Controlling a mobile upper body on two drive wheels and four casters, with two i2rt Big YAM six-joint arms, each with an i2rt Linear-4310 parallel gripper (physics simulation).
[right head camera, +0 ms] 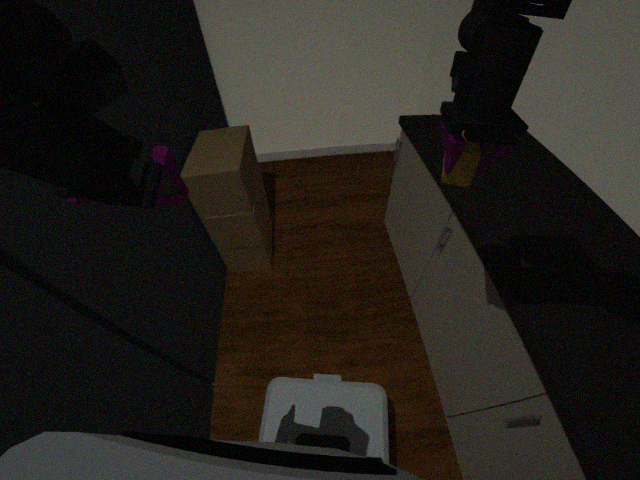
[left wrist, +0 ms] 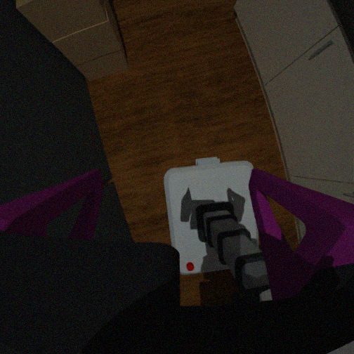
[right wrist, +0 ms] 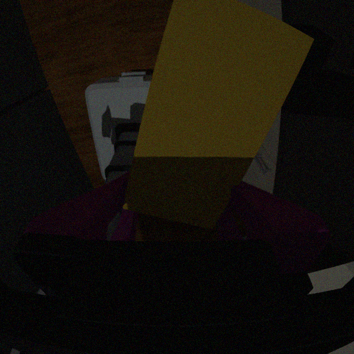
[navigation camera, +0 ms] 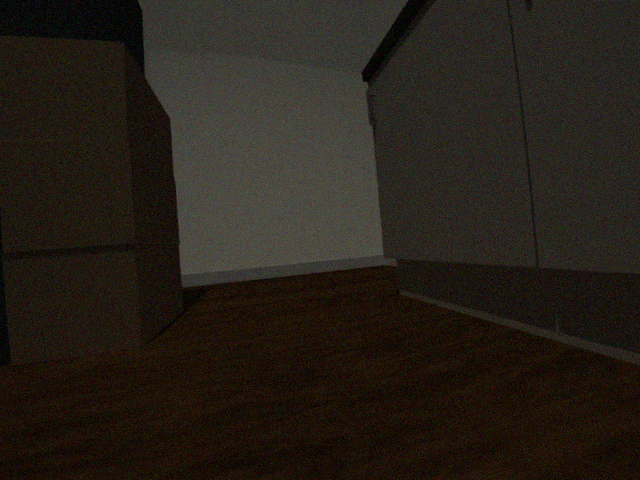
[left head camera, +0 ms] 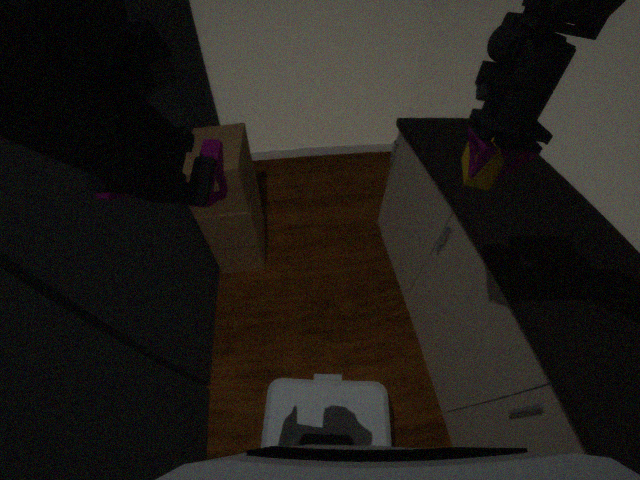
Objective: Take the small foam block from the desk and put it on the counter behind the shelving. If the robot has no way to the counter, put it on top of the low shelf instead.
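Frame: origin at the left arm's base, x ahead, y left, z up, level; metres.
Seen in the pictures: left gripper, fingertip midpoint: (right head camera: 157, 193) (left head camera: 191, 190); right gripper, fingertip midpoint: (right head camera: 460, 173) (left head camera: 483, 176).
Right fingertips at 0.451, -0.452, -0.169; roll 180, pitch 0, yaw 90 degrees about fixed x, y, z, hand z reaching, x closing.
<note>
Pixels of each thing's top centre, then the offset from my right fingertips to it, as dx, dy, dz. "spot": a spot on its surface instead. Level surfaces: height alone.
- yellow foam block, top centre: (right head camera: 466, 138) (left head camera: 488, 144) +0.043, -0.010, +0.037
- long counter, surface height: dz -0.331
- large dark unit, surface spot: (left head camera: 103, 279) spot: -0.053, +0.859, -0.318
- Wooden floor, surface height: dz -1.241
A yellow foam block (left head camera: 484, 175) (right head camera: 459, 173) (right wrist: 215, 90) is held tilted in my right gripper (left head camera: 481, 161) (right head camera: 463, 157) (right wrist: 176, 175), which is shut on it. In both head views the block shows against the dark top of a long counter (left head camera: 522, 209) (right head camera: 522, 209); the height between them is hard to tell. My left gripper (left head camera: 161, 192) (right head camera: 124, 194) (left wrist: 175, 176) is open and empty, over or beside a large dark unit (left head camera: 103, 279) (right head camera: 103, 289) at the left, possibly the shelving. I cannot identify the desk or low shelf.
Stacked brown boxes (left head camera: 232, 191) (right head camera: 227, 193) (left wrist: 85, 42) (navigation camera: 67, 191) stand beside the dark unit's far end. Pale cabinets (left head camera: 465, 310) (right head camera: 465, 320) (navigation camera: 454, 170) line the right side. Wooden floor (left head camera: 310, 289) (navigation camera: 320, 372) runs between, to a pale wall (left head camera: 310, 77) (navigation camera: 273, 155).
</note>
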